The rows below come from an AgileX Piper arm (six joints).
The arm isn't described. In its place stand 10 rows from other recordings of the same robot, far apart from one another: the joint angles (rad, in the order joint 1, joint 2, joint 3, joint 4, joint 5, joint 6), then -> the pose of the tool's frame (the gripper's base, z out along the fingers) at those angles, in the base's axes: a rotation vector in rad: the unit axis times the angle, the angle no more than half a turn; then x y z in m.
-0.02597 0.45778 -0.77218 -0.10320 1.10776 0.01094 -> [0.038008 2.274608 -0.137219 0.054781 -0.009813 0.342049]
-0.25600 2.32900 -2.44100 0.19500 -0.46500 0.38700 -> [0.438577 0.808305 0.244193 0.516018 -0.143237 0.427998]
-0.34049 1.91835 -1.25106 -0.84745 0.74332 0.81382 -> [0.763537 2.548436 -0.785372 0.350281 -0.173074 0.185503]
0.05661 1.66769 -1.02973 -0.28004 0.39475 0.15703 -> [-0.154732 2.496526 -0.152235 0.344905 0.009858 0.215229]
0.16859 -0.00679 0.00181 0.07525 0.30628 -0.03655 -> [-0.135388 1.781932 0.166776 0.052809 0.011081 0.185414]
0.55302 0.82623 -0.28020 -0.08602 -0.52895 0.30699 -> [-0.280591 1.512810 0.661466 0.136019 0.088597 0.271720]
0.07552 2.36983 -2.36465 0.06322 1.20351 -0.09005 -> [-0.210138 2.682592 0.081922 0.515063 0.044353 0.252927]
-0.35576 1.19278 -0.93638 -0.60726 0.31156 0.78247 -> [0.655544 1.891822 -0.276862 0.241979 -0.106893 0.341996]
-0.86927 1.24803 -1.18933 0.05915 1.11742 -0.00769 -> [1.131837 2.421663 -0.206785 0.158095 -0.179623 0.351695]
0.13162 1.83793 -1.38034 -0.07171 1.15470 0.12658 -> [-0.050206 3.085975 -0.092343 0.355420 0.041037 0.224214]
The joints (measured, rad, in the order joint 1, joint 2, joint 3, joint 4, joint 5, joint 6), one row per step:
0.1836 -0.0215 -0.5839 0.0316 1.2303 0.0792
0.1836 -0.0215 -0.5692 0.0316 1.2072 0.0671
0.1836 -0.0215 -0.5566 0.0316 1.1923 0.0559
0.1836 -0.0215 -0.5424 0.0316 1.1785 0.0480
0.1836 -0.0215 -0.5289 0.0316 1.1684 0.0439
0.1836 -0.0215 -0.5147 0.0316 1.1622 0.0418
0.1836 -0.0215 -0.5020 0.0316 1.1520 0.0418
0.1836 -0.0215 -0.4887 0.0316 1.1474 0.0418
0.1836 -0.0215 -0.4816 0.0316 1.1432 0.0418
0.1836 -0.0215 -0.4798 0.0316 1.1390 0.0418
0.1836 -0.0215 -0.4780 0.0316 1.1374 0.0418
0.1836 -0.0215 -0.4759 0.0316 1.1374 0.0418
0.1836 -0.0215 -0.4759 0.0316 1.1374 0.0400
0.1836 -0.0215 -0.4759 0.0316 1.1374 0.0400
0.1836 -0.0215 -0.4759 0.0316 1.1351 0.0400
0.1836 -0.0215 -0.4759 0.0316 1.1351 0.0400
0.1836 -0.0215 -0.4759 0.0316 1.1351 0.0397
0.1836 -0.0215 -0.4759 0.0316 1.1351 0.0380
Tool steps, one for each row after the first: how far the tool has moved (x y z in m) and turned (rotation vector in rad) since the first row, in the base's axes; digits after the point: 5 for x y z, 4 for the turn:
0.00293 0.00052 -0.00199 -0.0082 -0.0104 0.0056
0.00518 0.00092 -0.00411 -0.0169 -0.0147 0.0109
0.00755 0.00135 -0.00677 -0.0234 -0.0157 0.0145
0.00963 0.00172 -0.00956 -0.0272 -0.0131 0.0164
0.01158 0.00208 -0.01288 -0.0303 -0.0056 0.0175
0.01350 0.00242 -0.01551 -0.0305 -0.0031 0.0172
0.01520 0.00273 -0.01877 -0.0320 0.0055 0.0172
0.01617 0.00291 -0.02038 -0.0324 0.0084 0.0172
0.01656 0.00298 -0.02055 -0.0319 0.0060 0.0170
0.01683 0.00302 -0.02092 -0.0319 0.0062 0.0170
0.01706 0.00307 -0.02149 -0.0323 0.0083 0.0170
0.01706 0.00307 -0.02149 -0.0338 0.0080 0.0180
0.01706 0.00307 -0.02149 -0.0338 0.0080 0.0180
0.01717 0.00308 -0.02131 -0.0333 0.0057 0.0179
0.01717 0.00308 -0.02131 -0.0333 0.0057 0.0179
0.01717 0.00308 -0.02131 -0.0336 0.0057 0.0180
0.01717 0.00308 -0.02131 -0.0350 0.0053 0.0189

